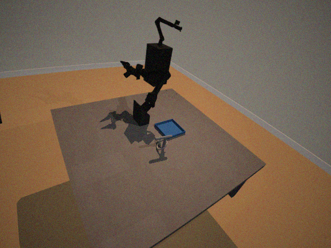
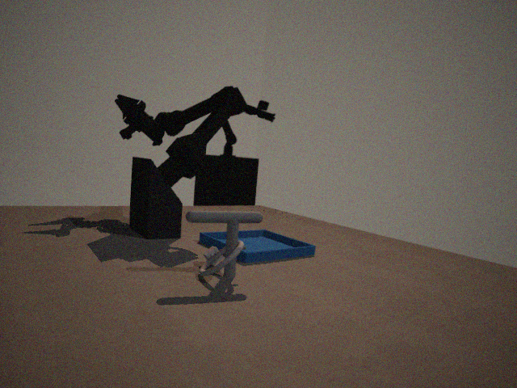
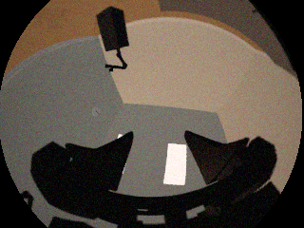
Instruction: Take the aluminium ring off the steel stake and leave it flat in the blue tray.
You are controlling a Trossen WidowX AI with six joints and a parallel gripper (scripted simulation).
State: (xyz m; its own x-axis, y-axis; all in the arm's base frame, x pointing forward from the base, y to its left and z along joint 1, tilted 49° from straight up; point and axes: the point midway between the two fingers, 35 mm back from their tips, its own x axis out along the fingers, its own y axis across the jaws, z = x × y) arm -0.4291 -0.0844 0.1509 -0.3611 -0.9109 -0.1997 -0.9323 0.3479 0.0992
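Right now the aluminium ring is 73 cm ahead of my gripper tip, 34 cm below it and 8 cm to the right of it. The rest, counted from my gripper tip: blue tray: 61 cm ahead, 37 cm below, 12 cm to the left.
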